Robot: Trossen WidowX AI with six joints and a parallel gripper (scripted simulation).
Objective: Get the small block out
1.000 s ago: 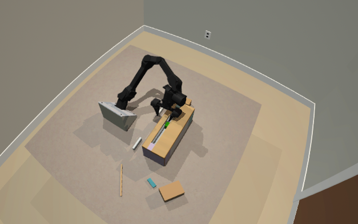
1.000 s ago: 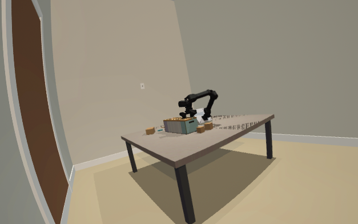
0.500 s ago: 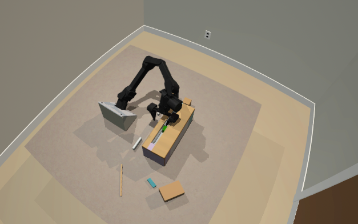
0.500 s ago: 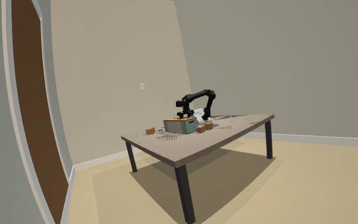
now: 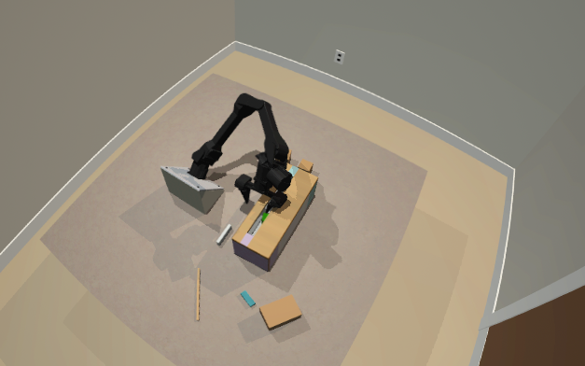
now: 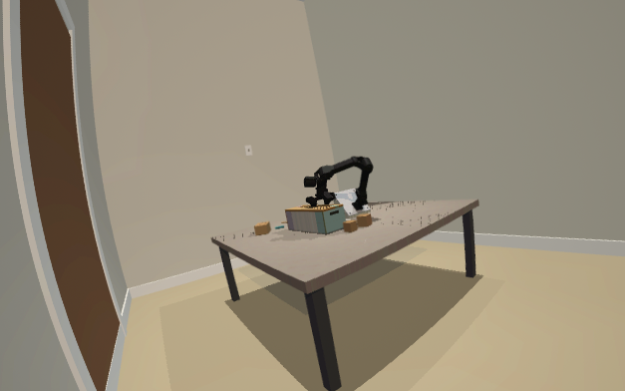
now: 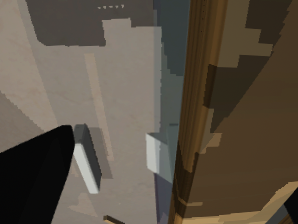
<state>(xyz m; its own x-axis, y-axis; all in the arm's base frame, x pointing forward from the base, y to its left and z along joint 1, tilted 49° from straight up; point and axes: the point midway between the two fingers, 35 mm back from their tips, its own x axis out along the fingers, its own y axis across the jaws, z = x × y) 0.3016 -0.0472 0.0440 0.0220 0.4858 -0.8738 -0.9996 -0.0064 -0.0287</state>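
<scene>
The green block is 6 cm ahead of my gripper tip and 2 cm to the right of it. From my gripper tip the other things lie so: thin wooden stick: 2 cm behind, 38 cm to the right, 8 cm below; then long box: 3 cm ahead, 3 cm to the left, 3 cm below.
</scene>
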